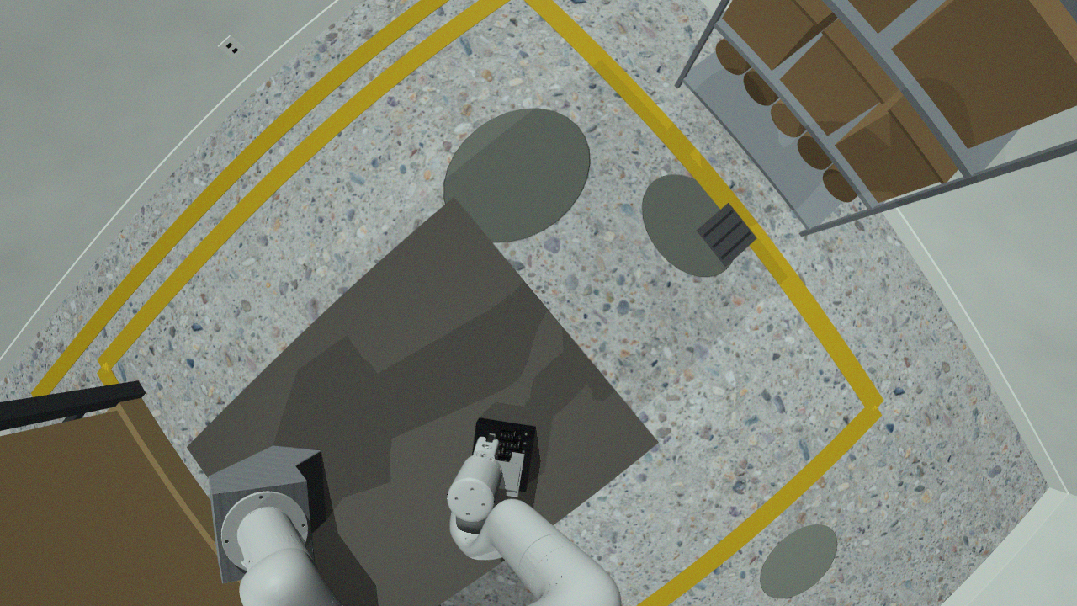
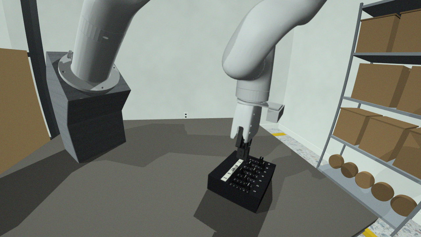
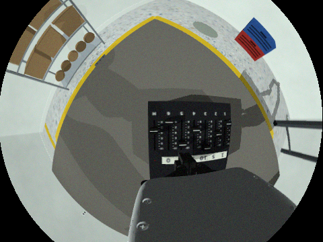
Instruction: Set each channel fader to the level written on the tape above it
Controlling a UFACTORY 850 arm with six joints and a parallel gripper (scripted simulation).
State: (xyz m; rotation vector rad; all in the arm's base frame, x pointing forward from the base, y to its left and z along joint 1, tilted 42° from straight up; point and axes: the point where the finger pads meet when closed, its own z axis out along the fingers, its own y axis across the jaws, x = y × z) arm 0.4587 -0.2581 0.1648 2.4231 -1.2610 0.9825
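My hand is 6 cm short of the fader knob, 2 cm to the left of it and 3 cm above it.
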